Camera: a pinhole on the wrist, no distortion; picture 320 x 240 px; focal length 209.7 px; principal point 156.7 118.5 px. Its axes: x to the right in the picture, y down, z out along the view. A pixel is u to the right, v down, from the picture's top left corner.
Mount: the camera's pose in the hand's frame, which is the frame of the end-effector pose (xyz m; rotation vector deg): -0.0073 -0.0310 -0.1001 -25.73 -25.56 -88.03
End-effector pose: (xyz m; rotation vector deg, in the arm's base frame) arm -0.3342 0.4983 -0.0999 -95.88 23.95 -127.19
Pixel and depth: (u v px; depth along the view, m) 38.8 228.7 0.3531
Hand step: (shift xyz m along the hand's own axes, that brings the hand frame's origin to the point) 0.1823 0.3245 0.0902
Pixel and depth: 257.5 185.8 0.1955
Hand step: 0.0554 -0.0053 0.1153
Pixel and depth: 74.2 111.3 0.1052
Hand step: -0.0099 0.0607 -0.0339
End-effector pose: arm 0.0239 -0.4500 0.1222 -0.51 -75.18 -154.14
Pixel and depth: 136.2 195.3 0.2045
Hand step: 0.0689 0.0953 0.0614
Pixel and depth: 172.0 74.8 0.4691
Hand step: -0.1030 0.1946 0.3131
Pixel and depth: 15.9 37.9 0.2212
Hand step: -0.0895 0.2145 0.0058
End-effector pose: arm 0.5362 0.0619 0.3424 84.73 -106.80 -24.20
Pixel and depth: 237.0 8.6 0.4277
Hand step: -0.2310 0.0648 0.3480
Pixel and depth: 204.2 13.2 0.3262
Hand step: -0.1702 0.0849 0.2141
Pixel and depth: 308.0 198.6 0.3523
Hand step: 0.1263 -0.0564 0.3339
